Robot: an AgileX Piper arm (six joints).
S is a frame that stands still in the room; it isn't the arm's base.
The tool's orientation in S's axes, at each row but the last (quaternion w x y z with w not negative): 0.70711 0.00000 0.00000 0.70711; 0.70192 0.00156 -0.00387 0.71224; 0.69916 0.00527 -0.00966 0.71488; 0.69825 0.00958 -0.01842 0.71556; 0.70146 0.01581 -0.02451 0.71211; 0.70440 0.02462 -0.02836 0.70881; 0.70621 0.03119 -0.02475 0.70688; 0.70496 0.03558 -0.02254 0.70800
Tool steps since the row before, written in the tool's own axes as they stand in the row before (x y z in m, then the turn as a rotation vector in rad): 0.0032 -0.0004 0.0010 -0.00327 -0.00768 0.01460; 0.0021 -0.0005 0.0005 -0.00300 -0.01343 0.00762; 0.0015 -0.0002 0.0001 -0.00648 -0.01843 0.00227; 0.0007 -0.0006 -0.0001 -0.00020 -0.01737 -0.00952; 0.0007 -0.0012 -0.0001 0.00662 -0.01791 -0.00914; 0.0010 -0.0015 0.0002 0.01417 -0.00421 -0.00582; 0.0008 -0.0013 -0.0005 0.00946 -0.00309 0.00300; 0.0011 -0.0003 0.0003 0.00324 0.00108 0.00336
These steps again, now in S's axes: 0.0004 0.0032 0.0010 0.00768 -0.00327 0.01460; 0.0005 0.0021 0.0005 0.01345 -0.00286 0.00764; 0.0002 0.0015 0.0001 0.01856 -0.00612 0.00225; 0.0006 0.0007 -0.0001 0.01748 0.00060 -0.00929; 0.0012 0.0007 0.0000 0.01791 0.00739 -0.00852; 0.0015 0.0010 0.0003 0.00415 0.01459 -0.00472; 0.0013 0.0008 -0.0004 0.00311 0.00920 0.00371; 0.0003 0.0011 0.0004 -0.00103 0.00295 0.00363
